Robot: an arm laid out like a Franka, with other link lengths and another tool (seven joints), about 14 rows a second.
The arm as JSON. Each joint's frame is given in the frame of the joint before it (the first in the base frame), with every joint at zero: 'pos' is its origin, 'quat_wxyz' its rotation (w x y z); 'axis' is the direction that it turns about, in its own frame. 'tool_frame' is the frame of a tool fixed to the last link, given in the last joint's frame.
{
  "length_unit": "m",
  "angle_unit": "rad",
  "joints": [
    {
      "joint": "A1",
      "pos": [
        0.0,
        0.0,
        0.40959
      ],
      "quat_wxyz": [
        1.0,
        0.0,
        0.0,
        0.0
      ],
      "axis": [
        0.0,
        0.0,
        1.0
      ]
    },
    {
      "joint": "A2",
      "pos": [
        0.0,
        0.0,
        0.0
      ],
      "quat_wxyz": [
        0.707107,
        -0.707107,
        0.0,
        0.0
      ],
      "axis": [
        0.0,
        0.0,
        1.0
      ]
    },
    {
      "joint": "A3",
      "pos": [
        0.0,
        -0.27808,
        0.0
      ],
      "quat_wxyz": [
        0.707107,
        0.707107,
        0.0,
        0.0
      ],
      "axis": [
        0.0,
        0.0,
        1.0
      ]
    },
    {
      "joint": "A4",
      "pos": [
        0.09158,
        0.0,
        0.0
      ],
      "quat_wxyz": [
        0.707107,
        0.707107,
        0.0,
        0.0
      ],
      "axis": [
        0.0,
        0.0,
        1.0
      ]
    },
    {
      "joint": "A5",
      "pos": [
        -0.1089,
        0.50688,
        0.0
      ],
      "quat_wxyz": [
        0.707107,
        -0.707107,
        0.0,
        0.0
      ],
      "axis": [
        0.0,
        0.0,
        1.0
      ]
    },
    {
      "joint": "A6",
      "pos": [
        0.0,
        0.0,
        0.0
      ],
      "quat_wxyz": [
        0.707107,
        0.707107,
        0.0,
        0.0
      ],
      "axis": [
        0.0,
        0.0,
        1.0
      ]
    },
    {
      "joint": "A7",
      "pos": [
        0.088,
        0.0,
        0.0
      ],
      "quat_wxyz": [
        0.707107,
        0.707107,
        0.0,
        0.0
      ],
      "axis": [
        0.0,
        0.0,
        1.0
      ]
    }
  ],
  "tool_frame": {
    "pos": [
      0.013,
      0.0,
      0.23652
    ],
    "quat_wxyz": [
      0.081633,
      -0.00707,
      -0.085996,
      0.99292
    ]
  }
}
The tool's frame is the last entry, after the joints.
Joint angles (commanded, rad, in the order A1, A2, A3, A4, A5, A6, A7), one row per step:
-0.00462, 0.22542, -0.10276, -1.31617, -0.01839, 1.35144, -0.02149
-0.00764, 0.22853, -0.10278, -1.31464, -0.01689, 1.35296, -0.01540
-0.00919, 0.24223, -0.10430, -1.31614, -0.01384, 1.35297, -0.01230
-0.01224, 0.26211, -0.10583, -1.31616, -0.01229, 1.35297, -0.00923
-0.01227, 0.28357, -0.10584, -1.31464, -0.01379, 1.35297, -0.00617
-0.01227, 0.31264, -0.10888, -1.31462, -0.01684, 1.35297, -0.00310
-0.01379, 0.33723, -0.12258, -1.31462, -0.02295, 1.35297, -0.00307
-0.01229, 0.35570, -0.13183, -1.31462, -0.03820, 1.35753, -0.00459
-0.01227, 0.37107, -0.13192, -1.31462, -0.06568, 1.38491, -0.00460
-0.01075, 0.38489, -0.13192, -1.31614, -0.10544, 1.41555, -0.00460
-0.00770, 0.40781, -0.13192, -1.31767, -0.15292, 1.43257, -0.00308
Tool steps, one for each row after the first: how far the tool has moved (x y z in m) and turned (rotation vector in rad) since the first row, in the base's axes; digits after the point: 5 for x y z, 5 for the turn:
0.00076, -0.00189, -0.00127, 0.00002, -0.00020, -0.00887
0.00201, -0.00327, -0.01180, 0.00229, 0.01461, -0.01491
0.00377, -0.00611, -0.02589, 0.00291, 0.03429, -0.02245
0.00590, -0.00658, -0.04029, 0.00062, 0.05434, -0.02547
0.00770, -0.00942, -0.06090, -0.00396, 0.08365, -0.03134
0.00753, -0.02107, -0.07801, -0.01388, 0.10892, -0.04584
0.00820, -0.03002, -0.09052, -0.03208, 0.12465, -0.05080
0.01469, -0.03774, -0.10018, -0.06261, 0.11597, -0.04733
0.02138, -0.04728, -0.10882, -0.10539, 0.10534, -0.03983
0.02463, -0.05702, -0.12378, -0.15472, 0.11785, -0.03053

